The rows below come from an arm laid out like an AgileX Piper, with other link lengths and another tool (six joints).
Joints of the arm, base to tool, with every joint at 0 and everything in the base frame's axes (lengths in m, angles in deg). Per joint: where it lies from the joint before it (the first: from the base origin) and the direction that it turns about. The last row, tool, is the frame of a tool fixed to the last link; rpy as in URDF.
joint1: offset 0 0 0.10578 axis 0 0 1
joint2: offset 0 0 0 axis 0 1 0
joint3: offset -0.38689 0 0.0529 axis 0 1 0
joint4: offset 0.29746 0 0.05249 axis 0.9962 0 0.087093
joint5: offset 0 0 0 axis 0 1 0
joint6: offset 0.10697 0 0.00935 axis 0.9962 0 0.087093
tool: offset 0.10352 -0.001 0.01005 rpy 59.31 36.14 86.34
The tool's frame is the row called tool.
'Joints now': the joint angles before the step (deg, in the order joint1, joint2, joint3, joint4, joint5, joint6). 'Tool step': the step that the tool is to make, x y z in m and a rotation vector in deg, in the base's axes. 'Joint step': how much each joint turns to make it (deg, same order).
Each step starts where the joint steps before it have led.
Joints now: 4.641 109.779 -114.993 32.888 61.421 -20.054
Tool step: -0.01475 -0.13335 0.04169 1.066 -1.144 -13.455
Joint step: -13.408 -4.698 -0.001 -0.057 2.866 2.464
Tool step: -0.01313 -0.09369 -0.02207 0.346 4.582 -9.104
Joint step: -9.511 0.000 2.178 -0.974 2.291 0.859
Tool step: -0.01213 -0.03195 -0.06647 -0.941 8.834 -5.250
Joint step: -1.776 0.228 8.368 -5.271 -1.892 2.463
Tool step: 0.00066 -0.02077 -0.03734 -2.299 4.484 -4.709
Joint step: 0.000 1.433 2.864 -5.788 -2.636 4.298
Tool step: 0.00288 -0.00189 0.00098 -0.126 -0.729 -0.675
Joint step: 0.000 0.057 -0.002 -0.057 -0.972 0.402
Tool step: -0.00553 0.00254 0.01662 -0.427 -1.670 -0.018
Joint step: 0.001 -1.661 0.000 0.171 -0.057 0.001
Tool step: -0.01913 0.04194 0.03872 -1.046 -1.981 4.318
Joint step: 3.494 -4.584 0.000 -0.342 2.521 0.055
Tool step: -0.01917 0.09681 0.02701 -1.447 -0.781 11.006
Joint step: 10.314 -3.724 0.000 -1.205 2.807 0.116
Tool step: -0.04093 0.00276 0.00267 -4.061 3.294 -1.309
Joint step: 2.234 -4.813 3.725 -6.416 3.094 4.010
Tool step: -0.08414 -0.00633 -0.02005 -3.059 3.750 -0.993
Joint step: 0.001 -11.402 14.724 -3.610 0.114 0.516
